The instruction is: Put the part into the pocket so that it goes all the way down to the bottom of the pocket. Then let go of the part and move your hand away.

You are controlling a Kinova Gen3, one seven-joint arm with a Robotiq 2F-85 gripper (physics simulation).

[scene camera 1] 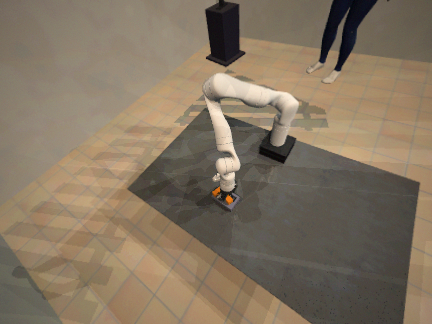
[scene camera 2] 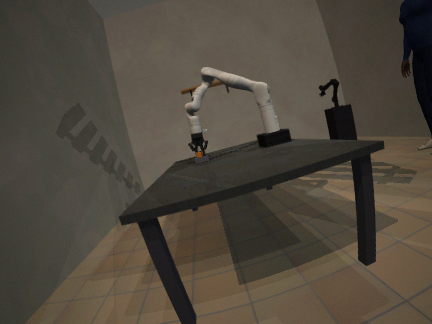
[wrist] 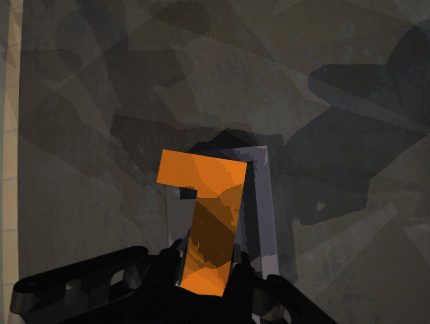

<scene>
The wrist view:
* my gripper: 211, 250
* orange L-shaped part: 219, 182, gripped by my gripper
</scene>
